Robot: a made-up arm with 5 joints. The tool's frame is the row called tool.
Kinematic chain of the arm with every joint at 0, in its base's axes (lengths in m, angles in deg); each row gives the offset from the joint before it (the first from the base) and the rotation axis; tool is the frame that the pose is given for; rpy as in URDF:
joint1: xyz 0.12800 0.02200 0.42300 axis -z
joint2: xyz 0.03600 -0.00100 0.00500 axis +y
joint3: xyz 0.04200 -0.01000 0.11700 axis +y
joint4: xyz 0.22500 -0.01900 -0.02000 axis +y
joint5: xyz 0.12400 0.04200 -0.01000 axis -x
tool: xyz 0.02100 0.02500 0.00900 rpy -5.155 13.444 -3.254
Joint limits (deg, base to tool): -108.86..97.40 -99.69..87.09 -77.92..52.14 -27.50..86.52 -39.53..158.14
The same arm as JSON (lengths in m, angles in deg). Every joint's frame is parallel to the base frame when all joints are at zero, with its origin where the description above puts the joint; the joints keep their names.
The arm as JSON. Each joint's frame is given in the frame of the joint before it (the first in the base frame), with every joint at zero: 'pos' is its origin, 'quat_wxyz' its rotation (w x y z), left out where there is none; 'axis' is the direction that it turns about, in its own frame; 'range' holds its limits. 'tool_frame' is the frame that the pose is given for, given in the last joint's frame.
{"length_unit": "m", "angle_unit": "deg", "joints": [
  {"joint": "joint1", "pos": [0.128, 0.022, 0.423], "axis": "-z", "range": [-108.86, 97.4]},
  {"joint": "joint2", "pos": [0.036, -0.001, 0.005], "axis": "+y", "range": [-99.69, 87.09]},
  {"joint": "joint3", "pos": [0.042, -0.01, 0.117], "axis": "+y", "range": [-77.92, 52.14]},
  {"joint": "joint4", "pos": [0.225, -0.019, -0.02], "axis": "+y", "range": [-27.5, 86.52]},
  {"joint": "joint5", "pos": [0.124, 0.042, -0.01], "axis": "-x", "range": [-39.53, 158.14]}
], "tool_frame": {"pos": [0.021, 0.025, 0.009], "quat_wxyz": [0.991871, -0.041323, 0.118155, -0.022907]}}

